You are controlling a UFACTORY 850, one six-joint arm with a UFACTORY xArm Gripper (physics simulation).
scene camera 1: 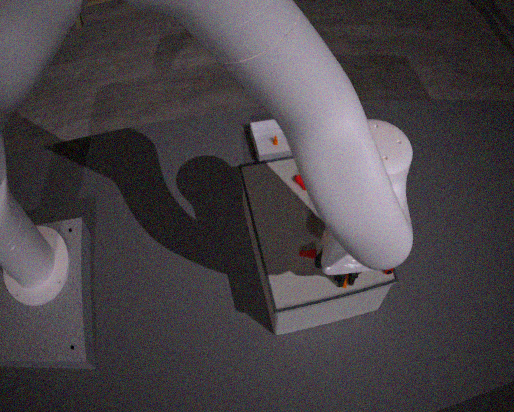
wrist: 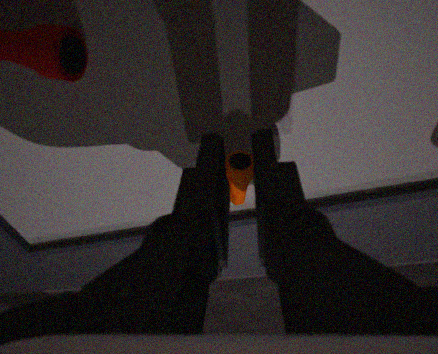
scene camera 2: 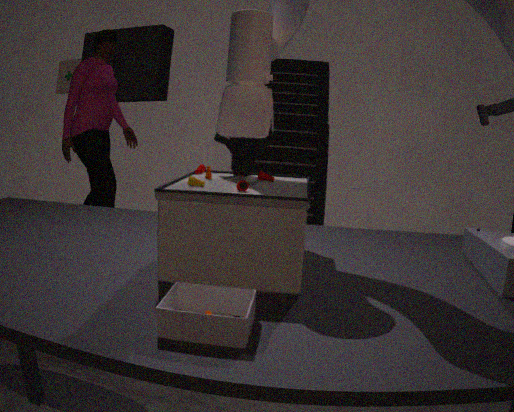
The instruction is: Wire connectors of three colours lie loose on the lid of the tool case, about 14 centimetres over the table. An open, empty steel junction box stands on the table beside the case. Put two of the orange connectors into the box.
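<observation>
My gripper (scene camera 1: pixel 346 281) (scene camera 2: pixel 243 171) (wrist: pixel 239 163) is shut on an orange connector (scene camera 1: pixel 345 283) (wrist: pixel 239 175), low over the case lid (scene camera 1: pixel 295 296) (wrist: pixel 90 200) near its edge. The connector's dark open end shows between the fingertips in the wrist view. In scene view 2 the fingers hide it. Another orange connector (scene camera 2: pixel 208 173) stands on the lid beside a yellow connector (scene camera 2: pixel 195 182). One orange connector (scene camera 1: pixel 275 140) (scene camera 2: pixel 208 313) is inside the steel junction box (scene camera 1: pixel 262 126) (scene camera 2: pixel 202 329), which stands on the table beside the case.
Red connectors lie on the lid: one (scene camera 1: pixel 300 181) (scene camera 2: pixel 243 186) towards the box, one (scene camera 1: pixel 307 253) (scene camera 2: pixel 266 176) (wrist: pixel 50 50) in shadow, one (scene camera 1: pixel 388 271) (scene camera 2: pixel 200 169) near an edge. The arm hides part of the lid and box in scene view 1. A person (scene camera 2: pixel 92 110) stands behind the table.
</observation>
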